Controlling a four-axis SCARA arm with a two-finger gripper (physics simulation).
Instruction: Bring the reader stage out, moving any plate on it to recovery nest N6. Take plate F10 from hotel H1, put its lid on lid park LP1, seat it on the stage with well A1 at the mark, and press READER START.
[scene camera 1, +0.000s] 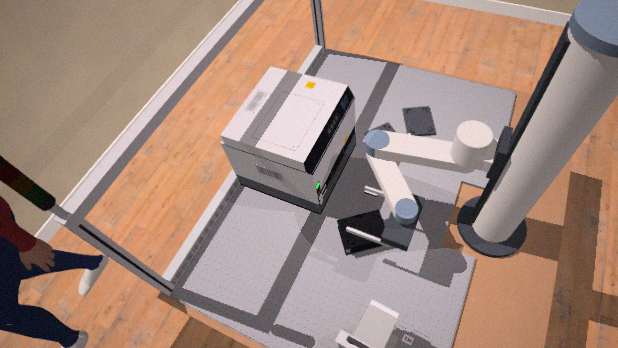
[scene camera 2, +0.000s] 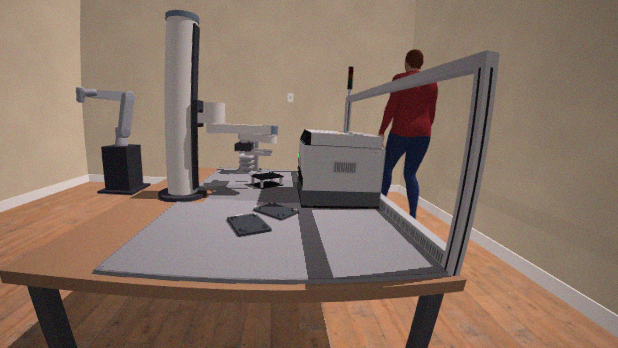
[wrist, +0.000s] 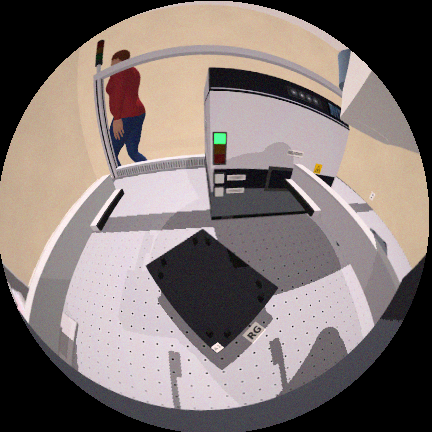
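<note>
My gripper (wrist: 202, 172), holding nothing. Plate reader (scene camera 1: 303, 185), (scene camera 2: 316, 161), (wrist: 248, 134). Frame rail (scene camera 1: 81, 203), (scene camera 2: 465, 66), (wrist: 201, 48).
</note>
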